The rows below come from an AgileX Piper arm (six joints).
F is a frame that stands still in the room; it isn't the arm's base.
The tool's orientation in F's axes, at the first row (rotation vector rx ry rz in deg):
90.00 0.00 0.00
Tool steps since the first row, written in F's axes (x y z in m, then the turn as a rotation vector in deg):
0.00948 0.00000 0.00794 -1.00 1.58 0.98
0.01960 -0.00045 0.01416 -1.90 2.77 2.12
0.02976 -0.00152 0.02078 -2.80 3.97 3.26
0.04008 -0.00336 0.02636 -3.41 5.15 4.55
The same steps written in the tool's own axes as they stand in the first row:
0.00948 0.00794 0.00000 -1.00 0.98 -1.58
0.01960 0.01416 0.00045 -1.90 2.12 -2.77
0.02976 0.02078 0.00152 -2.80 3.26 -3.97
0.04008 0.02636 0.00336 -3.41 4.55 -5.15

